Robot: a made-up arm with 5 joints.
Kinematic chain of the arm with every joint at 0, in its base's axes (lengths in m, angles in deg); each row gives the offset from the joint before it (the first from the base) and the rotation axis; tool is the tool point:
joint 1: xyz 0 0 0.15 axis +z
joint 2: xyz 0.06 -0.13 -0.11 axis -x
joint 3: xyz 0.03 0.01 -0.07 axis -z
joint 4: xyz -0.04 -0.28 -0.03 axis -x
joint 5: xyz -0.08 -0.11 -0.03 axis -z
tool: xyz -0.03 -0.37 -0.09
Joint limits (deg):
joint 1: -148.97..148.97
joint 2: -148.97..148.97
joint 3: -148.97..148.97
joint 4: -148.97..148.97
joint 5: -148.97..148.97
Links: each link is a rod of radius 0.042 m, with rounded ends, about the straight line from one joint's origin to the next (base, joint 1, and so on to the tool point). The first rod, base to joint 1, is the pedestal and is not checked.
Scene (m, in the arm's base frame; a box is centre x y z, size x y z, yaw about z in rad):
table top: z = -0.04
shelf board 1: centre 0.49 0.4 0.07 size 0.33 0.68 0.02 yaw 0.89
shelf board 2: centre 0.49 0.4 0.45 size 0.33 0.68 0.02 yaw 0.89
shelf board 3: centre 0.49 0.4 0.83 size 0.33 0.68 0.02 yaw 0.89
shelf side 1: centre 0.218 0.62 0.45 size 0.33 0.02 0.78 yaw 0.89
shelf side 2: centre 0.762 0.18 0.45 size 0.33 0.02 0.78 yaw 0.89
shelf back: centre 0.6 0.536 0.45 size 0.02 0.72 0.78 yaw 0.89
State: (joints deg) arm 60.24 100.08 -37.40 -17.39 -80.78
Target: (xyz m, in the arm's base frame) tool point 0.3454 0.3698 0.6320
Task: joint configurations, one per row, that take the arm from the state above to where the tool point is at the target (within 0.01 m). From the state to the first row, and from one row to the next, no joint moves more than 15 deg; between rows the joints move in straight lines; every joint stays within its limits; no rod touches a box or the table.
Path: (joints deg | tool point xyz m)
1: 54.56 105.07 -26.18 -19.69 -93.42 | 0.5362 0.1953 0.2928
2: 48.87 110.06 -14.97 -21.98 -106.07 | 0.4686 0.1152 0.2925
3: 43.19 115.05 -3.75 -24.28 -118.71 | 0.3936 0.0498 0.2738
4: 48.85 115.68 -3.01 -20.44 -105.64 | 0.3986 0.1145 0.3647
5: 54.51 116.30 -2.26 -16.60 -92.57 | 0.3707 0.1719 0.4591
6: 60.17 116.93 -1.51 -12.75 -79.50 | 0.3128 0.2129 0.5503
7: 65.84 117.55 -0.76 -8.91 -66.43 | 0.2318 0.2296 0.6320
8: 68.80 113.87 -11.85 -9.20 -56.78 | 0.2892 0.2970 0.6405
9: 71.77 110.18 -22.93 -9.48 -47.14 | 0.3454 0.3698 0.6320

